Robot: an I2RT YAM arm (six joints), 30 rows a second.
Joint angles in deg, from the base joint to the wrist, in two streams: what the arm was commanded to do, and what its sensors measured. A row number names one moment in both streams.
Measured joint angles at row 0: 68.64, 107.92, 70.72, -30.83, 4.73, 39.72
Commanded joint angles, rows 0 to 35: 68.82, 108.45, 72.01, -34.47, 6.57, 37.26; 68.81, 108.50, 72.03, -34.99, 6.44, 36.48; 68.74, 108.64, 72.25, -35.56, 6.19, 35.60; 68.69, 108.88, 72.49, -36.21, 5.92, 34.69; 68.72, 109.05, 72.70, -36.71, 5.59, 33.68; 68.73, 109.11, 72.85, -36.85, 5.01, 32.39; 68.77, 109.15, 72.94, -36.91, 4.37, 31.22; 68.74, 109.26, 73.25, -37.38, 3.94, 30.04; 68.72, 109.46, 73.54, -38.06, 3.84, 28.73; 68.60, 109.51, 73.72, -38.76, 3.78, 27.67; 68.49, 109.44, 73.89, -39.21, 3.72, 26.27; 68.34, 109.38, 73.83, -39.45, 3.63, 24.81; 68.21, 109.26, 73.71, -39.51, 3.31, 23.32; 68.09, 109.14, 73.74, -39.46, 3.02, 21.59; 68.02, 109.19, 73.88, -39.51, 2.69, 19.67; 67.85, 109.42, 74.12, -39.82, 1.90, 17.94; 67.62, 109.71, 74.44, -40.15, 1.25, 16.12; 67.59, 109.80, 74.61, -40.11, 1.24, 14.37; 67.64, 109.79, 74.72, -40.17, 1.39, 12.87; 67.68, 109.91, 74.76, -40.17, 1.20, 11.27; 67.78, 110.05, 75.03, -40.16, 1.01, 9.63; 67.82, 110.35, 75.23, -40.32, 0.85, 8.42; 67.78, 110.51, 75.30, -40.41, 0.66, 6.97; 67.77, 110.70, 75.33, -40.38, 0.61, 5.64; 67.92, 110.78, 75.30, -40.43, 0.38, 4.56; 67.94, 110.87, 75.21, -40.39, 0.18, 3.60; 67.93, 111.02, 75.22, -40.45, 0.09, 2.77; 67.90, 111.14, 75.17, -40.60, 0.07, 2.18; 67.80, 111.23, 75.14, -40.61, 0.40, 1.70; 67.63, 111.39, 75.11, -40.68, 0.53, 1.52; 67.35, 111.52, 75.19, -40.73, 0.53, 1.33; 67.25, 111.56, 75.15, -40.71, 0.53, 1.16; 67.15, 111.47, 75.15, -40.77, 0.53, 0.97; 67.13, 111.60, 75.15, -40.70, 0.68, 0.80; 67.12, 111.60, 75.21, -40.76, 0.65, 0.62; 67.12, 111.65, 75.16, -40.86, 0.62, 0.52
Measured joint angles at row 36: 67.44, 110.54, 74.41, -38.61, 1.04, 2.52
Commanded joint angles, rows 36 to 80: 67.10, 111.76, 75.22, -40.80, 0.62, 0.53; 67.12, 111.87, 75.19, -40.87, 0.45, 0.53; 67.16, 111.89, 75.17, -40.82, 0.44, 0.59; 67.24, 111.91, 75.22, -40.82, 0.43, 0.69; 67.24, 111.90, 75.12, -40.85, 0.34, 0.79; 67.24, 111.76, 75.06, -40.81, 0.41, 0.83; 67.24, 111.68, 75.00, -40.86, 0.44, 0.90; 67.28, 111.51, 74.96, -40.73, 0.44, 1.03; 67.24, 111.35, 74.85, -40.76, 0.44, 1.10; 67.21, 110.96, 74.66, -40.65, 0.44, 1.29; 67.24, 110.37, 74.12, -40.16, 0.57, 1.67; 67.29, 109.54, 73.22, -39.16, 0.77, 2.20; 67.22, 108.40, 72.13, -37.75, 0.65, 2.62; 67.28, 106.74, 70.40, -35.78, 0.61, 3.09; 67.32, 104.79, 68.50, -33.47, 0.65, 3.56; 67.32, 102.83, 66.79, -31.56, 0.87, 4.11; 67.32, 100.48, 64.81, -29.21, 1.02, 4.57; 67.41, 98.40, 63.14, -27.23, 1.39, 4.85; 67.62, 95.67, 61.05, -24.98, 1.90, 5.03; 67.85, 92.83, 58.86, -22.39, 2.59, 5.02; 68.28, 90.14, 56.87, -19.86, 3.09, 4.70; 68.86, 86.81, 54.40, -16.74, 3.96, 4.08; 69.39, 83.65, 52.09, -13.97, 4.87, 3.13; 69.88, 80.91, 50.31, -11.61, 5.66, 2.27; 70.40, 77.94, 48.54, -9.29, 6.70, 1.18; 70.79, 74.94, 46.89, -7.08, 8.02, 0.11; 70.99, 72.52, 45.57, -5.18, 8.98, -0.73; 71.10, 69.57, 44.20, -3.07, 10.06, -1.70; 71.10, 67.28, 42.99, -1.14, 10.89, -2.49; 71.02, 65.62, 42.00, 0.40, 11.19, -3.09; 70.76, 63.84, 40.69, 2.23, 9.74, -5.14; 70.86, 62.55, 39.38, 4.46, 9.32, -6.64; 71.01, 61.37, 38.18, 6.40, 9.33, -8.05; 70.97, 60.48, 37.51, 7.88, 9.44, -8.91; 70.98, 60.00, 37.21, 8.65, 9.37, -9.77; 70.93, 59.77, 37.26, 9.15, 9.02, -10.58; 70.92, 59.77, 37.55, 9.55, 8.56, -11.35; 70.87, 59.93, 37.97, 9.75, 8.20, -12.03; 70.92, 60.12, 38.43, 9.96, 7.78, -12.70; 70.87, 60.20, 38.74, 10.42, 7.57, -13.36; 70.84, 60.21, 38.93, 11.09, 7.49, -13.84; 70.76, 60.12, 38.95, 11.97, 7.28, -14.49; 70.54, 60.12, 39.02, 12.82, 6.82, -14.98; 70.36, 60.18, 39.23, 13.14, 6.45, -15.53; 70.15, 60.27, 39.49, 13.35, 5.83, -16.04
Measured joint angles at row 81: 70.70, 60.34, 38.26, 9.65, 7.44, -12.73
